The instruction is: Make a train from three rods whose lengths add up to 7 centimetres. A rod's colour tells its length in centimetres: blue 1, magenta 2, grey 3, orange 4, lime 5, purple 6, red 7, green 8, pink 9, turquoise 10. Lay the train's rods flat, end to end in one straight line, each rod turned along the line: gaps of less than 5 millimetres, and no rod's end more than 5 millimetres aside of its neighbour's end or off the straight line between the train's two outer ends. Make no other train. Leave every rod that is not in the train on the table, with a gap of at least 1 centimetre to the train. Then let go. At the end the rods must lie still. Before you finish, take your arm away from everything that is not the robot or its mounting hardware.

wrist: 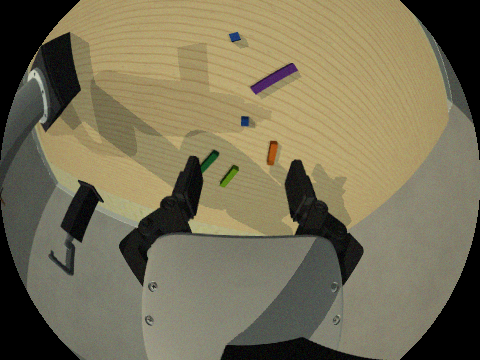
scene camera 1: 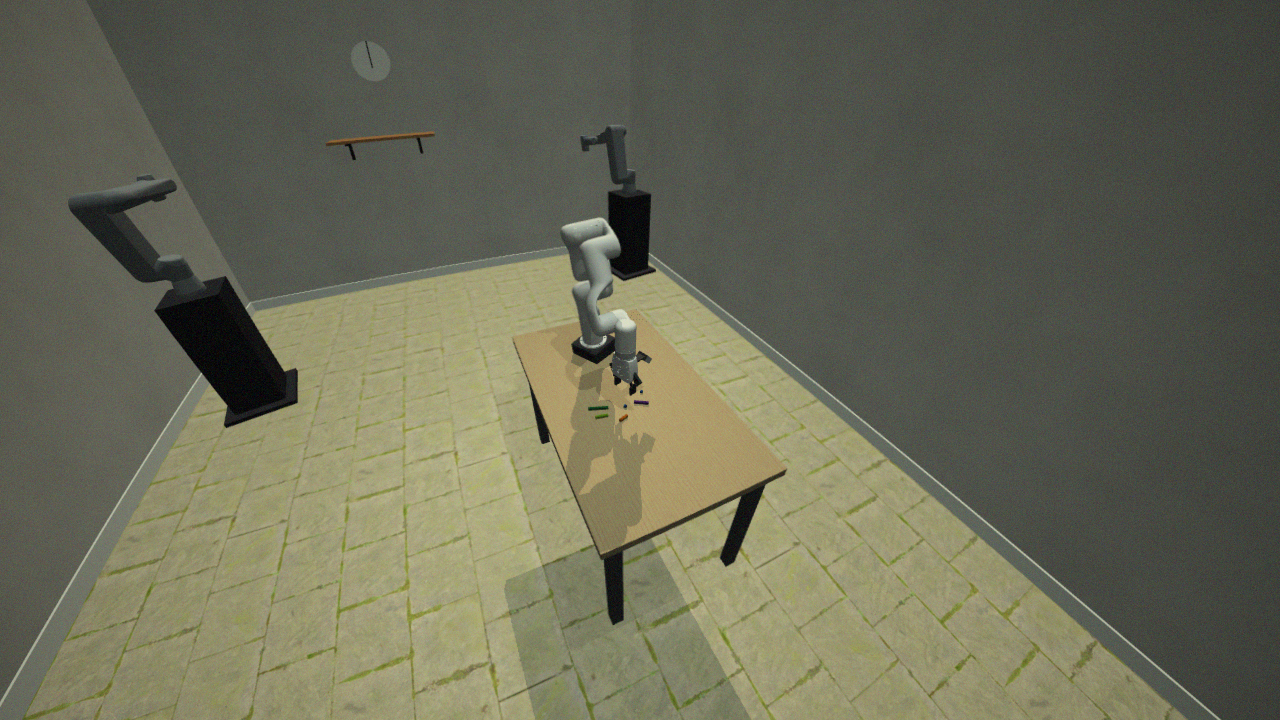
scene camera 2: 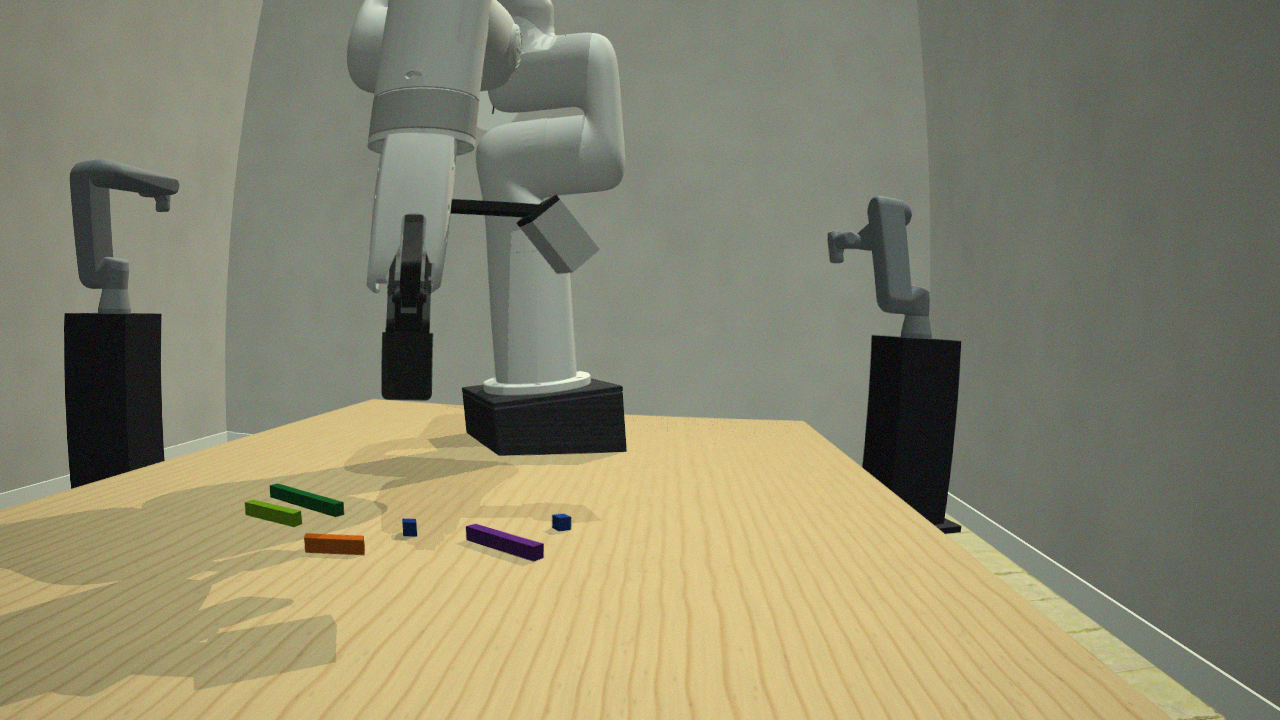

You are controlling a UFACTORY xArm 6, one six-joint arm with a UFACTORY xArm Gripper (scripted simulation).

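There's a lime rod in the pictures, along with a green rod and an orange rod. You'd find my gripper in there as well, and it's visible both in scene camera 1 and in the wrist view.
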